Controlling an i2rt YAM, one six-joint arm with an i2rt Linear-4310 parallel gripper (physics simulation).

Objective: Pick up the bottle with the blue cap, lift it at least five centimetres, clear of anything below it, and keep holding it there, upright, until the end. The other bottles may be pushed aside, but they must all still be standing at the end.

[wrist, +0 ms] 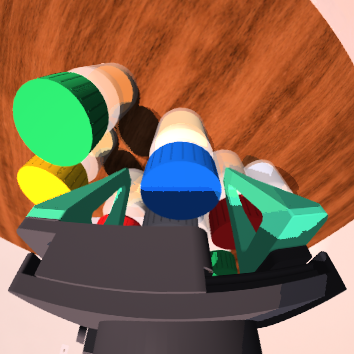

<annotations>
gripper: 176, 174
yellow-capped bottle: 39, 180
green-capped bottle: 61, 117
red-capped bottle: 221, 235
red-capped bottle: 135, 209
green-capped bottle: 223, 262
</annotations>
